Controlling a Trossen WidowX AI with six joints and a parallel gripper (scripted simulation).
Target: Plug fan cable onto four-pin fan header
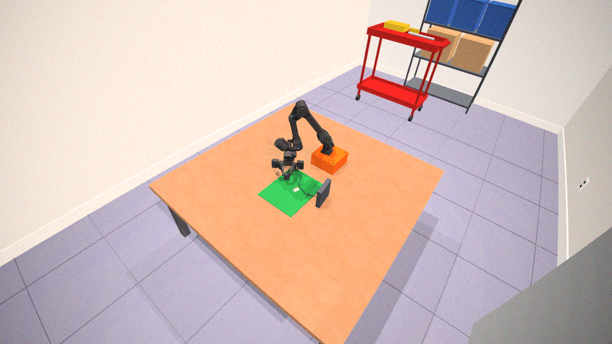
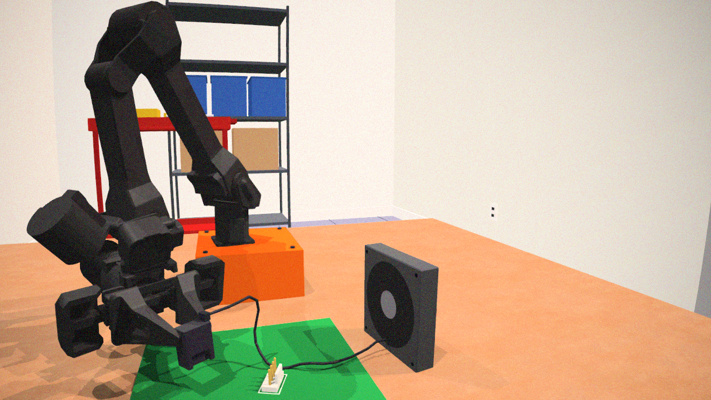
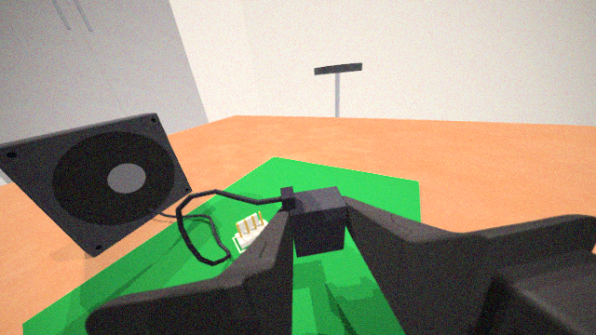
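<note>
Now: the green board 2 cm ahead of my gripper tip, 5 cm to the left of it and 8 cm below it. From my gripper tip the other things lie so: black fan: 22 cm to the left, 1 cm below; black fan plug: 1 cm below; white four-pin header: 1 cm ahead, 7 cm to the left, 7 cm below.
</note>
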